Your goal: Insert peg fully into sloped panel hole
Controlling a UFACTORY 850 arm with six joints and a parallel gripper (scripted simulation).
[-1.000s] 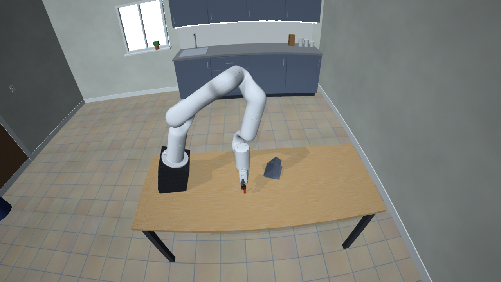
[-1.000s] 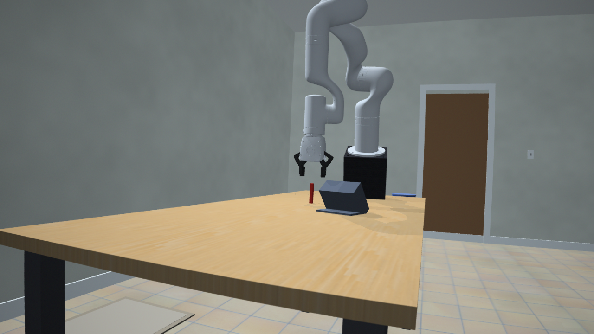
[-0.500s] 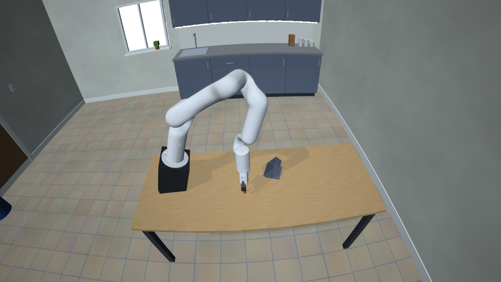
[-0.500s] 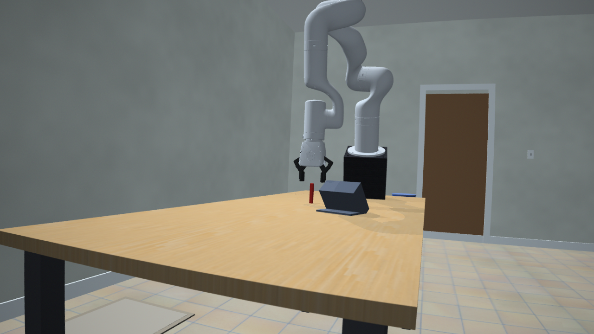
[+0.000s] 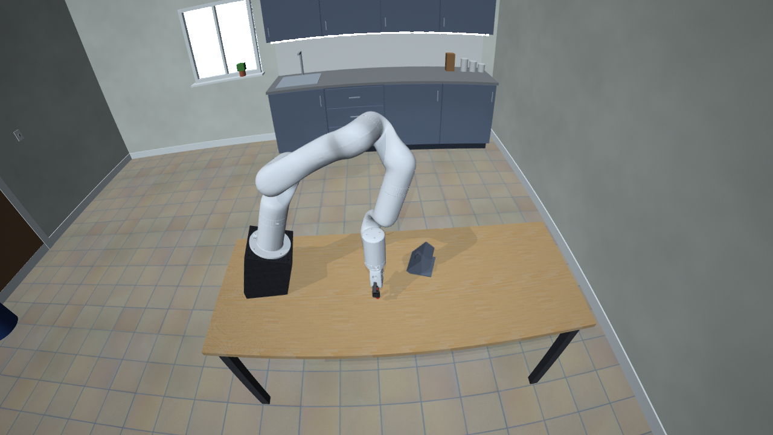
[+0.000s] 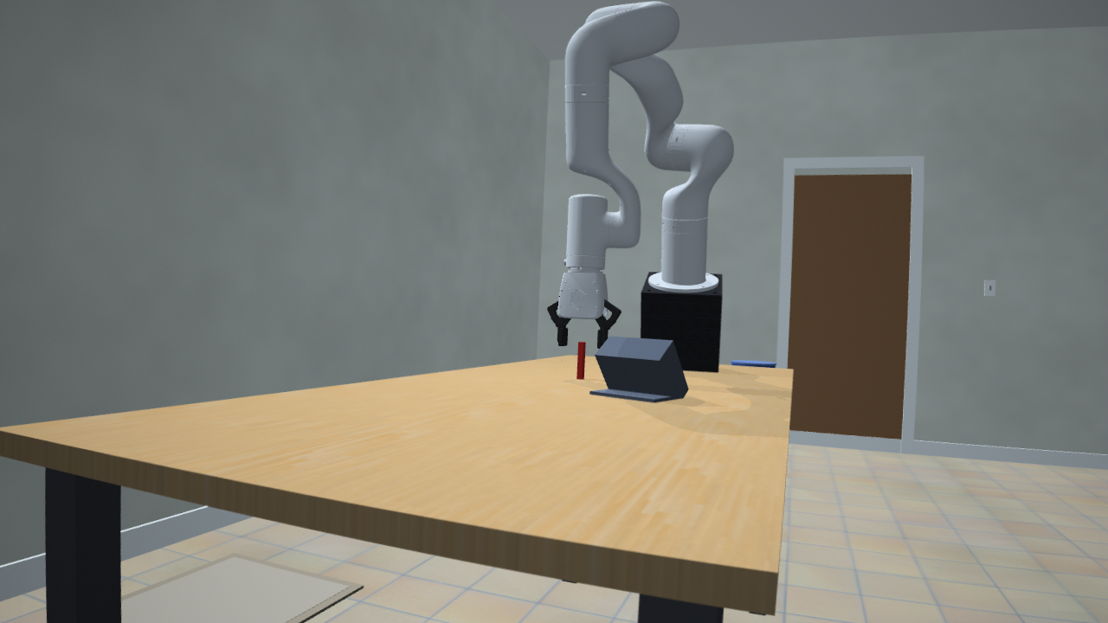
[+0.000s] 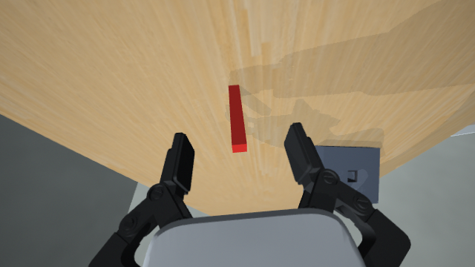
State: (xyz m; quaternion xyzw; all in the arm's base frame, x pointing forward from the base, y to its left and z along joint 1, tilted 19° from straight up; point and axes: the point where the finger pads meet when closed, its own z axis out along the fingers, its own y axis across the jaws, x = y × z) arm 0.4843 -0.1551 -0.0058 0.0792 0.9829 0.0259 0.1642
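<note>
My hand is 40 mm above the red peg. The rest, counted from my hand: flat panel foot: 240 mm ahead, 170 mm to the left, 80 mm below.
</note>
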